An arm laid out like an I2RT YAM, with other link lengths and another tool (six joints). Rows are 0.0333 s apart.
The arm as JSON. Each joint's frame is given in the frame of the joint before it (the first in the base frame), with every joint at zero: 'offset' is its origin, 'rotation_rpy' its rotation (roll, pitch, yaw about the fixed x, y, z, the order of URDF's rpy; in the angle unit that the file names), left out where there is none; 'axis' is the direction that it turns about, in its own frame. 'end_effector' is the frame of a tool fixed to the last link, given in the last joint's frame.
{
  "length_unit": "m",
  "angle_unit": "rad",
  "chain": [
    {
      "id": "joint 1",
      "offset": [
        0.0,
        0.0,
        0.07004
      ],
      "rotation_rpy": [
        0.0,
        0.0,
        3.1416
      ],
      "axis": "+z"
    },
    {
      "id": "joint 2",
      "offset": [
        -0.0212,
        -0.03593,
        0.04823
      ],
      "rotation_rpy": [
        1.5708,
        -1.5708,
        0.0
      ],
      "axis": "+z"
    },
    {
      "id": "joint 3",
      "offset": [
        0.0,
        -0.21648,
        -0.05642
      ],
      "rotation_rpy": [
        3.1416,
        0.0,
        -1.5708
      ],
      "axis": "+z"
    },
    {
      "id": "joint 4",
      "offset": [
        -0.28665,
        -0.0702,
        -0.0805
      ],
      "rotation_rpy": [
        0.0,
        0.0,
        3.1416
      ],
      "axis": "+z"
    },
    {
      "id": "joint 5",
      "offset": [
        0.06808,
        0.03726,
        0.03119
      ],
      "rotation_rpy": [
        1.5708,
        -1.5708,
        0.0
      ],
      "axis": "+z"
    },
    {
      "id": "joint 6",
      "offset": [
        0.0,
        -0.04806,
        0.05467
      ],
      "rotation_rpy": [
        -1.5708,
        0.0,
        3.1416
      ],
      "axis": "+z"
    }
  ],
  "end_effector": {
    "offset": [
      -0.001,
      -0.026,
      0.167
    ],
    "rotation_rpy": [
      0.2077,
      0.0,
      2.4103
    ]
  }
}
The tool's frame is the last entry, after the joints.
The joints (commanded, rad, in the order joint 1, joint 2, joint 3, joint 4, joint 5, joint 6), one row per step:
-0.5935 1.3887 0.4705 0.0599 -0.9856 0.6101
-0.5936 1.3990 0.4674 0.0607 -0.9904 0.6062
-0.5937 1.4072 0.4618 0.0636 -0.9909 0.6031
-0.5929 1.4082 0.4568 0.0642 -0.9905 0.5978
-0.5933 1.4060 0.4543 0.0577 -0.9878 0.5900
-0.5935 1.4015 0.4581 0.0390 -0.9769 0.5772
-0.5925 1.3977 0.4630 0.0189 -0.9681 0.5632
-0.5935 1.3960 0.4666 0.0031 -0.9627 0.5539
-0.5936 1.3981 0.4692 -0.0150 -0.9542 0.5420
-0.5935 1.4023 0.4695 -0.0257 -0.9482 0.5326
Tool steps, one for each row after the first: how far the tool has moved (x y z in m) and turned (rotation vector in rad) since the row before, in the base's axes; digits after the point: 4 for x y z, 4 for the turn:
-0.0021 0.0020 -0.0031 0.0071 0.0065 0.0046
-0.0022 0.0015 -0.0037 0.0041 0.0073 0.0015
-0.0015 0.0012 -0.0019 -0.0012 0.0020 0.0028
-0.0013 0.0003 -0.0013 -0.0038 0.0029 0.0012
-0.0006 -0.0013 -0.0010 -0.0109 0.0070 -0.0014
-0.0007 -0.0006 -0.0007 -0.0099 0.0064 0.0018
-0.0008 -0.0007 -0.0007 -0.0046 0.0066 -0.0001
-0.0019 -0.0001 -0.0027 -0.0046 0.0126 0.0004
-0.0019 0.0003 -0.0029 -0.0028 0.0103 0.0011

